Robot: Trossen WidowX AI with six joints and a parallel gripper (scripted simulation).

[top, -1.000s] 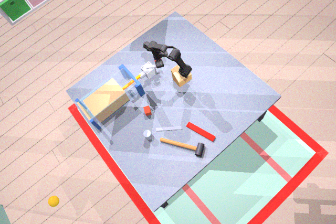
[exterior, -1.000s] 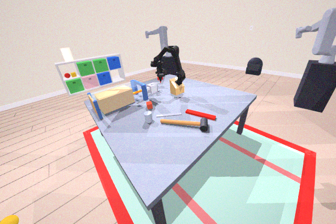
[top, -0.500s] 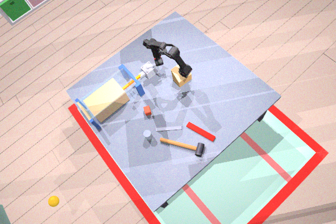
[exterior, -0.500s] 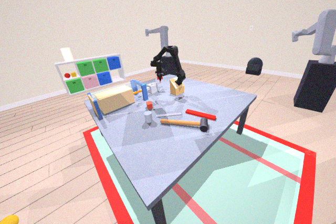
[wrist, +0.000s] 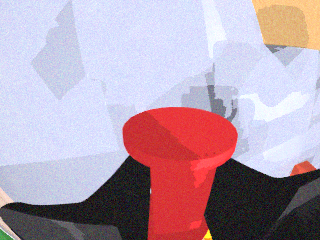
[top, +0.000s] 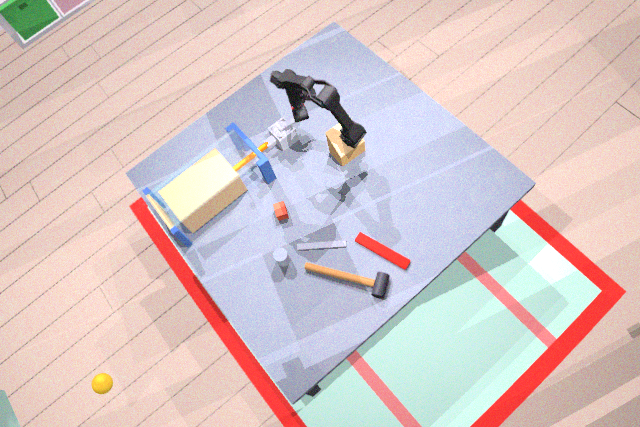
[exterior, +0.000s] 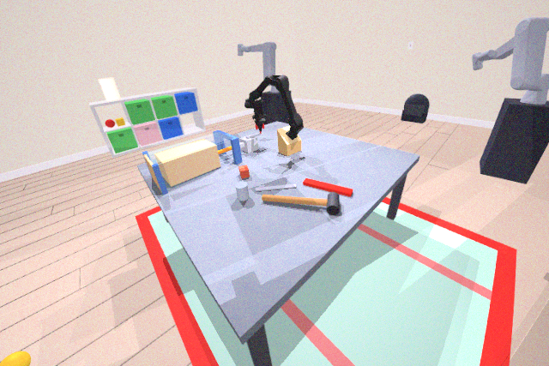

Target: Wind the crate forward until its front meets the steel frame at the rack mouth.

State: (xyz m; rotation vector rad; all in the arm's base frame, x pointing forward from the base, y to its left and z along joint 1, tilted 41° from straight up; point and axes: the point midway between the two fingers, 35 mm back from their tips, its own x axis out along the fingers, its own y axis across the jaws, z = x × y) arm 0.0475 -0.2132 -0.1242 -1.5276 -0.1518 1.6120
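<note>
Now: gripper tip 4 cm short of the white crank handle, 1 cm to the left of it and 1 cm above it. Also, from my gripper tip: white bar (35 cm ahead, 45 cm to the left, 11 cm below); red knob (2 cm above); white winch (8 cm ahead, 3 cm to the right, 8 cm below).
</note>
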